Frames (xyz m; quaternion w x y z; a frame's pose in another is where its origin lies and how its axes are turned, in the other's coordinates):
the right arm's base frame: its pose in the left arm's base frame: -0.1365 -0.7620 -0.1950 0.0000 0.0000 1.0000 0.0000
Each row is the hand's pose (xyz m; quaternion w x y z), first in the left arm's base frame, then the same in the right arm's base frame.
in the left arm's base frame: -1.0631 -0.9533 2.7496 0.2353 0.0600 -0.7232 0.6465
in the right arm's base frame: 0.9266 -0.1913 -2.9446 0.7232 0.6465 0.2353 -0.0600
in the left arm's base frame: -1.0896 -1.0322 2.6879 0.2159 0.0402 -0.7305 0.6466
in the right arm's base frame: 0.9531 -0.2702 -2.8829 0.7305 0.6466 0.2159 -0.0402
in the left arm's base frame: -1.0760 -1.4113 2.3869 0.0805 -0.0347 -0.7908 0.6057
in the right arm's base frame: 0.9395 -0.6493 -2.5819 0.7908 0.6057 0.0805 0.0347
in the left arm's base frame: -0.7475 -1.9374 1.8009 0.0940 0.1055 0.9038 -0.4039
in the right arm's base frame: 0.6110 -1.1754 -1.9959 0.9038 0.4039 -0.0940 0.1055
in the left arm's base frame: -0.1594 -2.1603 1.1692 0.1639 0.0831 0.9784 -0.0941
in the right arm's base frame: 0.0229 -1.3983 -1.3642 0.9785 0.0941 -0.1639 0.0831
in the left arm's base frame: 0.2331 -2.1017 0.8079 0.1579 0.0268 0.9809 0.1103
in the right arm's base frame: -0.3696 -1.3397 -1.0029 0.9809 -0.1103 -0.1579 0.0268
